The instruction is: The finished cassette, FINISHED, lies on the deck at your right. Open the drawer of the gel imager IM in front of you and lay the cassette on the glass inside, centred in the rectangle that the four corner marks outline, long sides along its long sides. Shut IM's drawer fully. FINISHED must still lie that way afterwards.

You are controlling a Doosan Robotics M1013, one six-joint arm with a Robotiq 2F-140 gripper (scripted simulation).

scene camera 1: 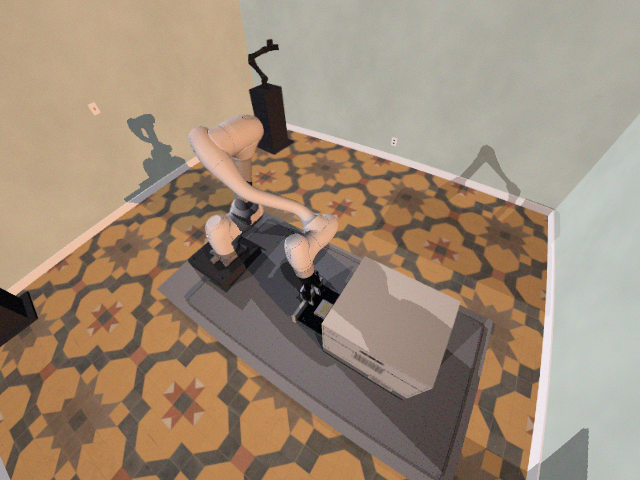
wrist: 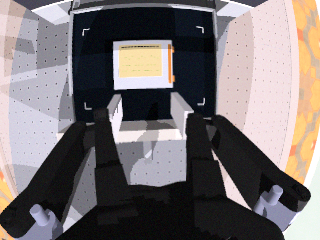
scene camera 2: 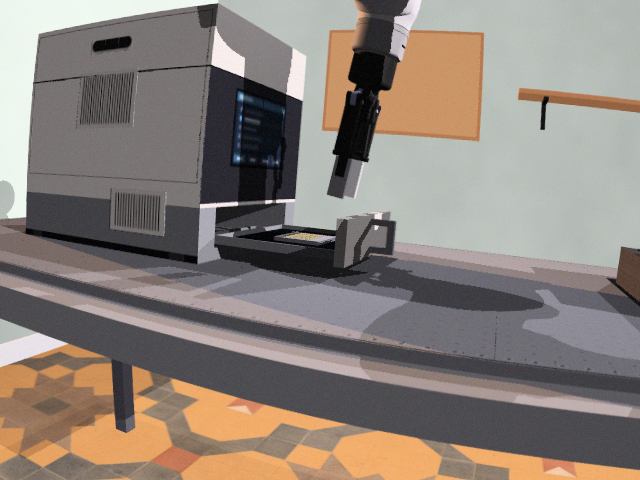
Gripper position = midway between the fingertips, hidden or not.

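Note:
The gripper (scene camera 2: 341,196), (wrist: 146,103) is visible. Present with it: a gel imager (scene camera 2: 142,128), (scene camera 1: 393,330), and a cassette (wrist: 137,64).

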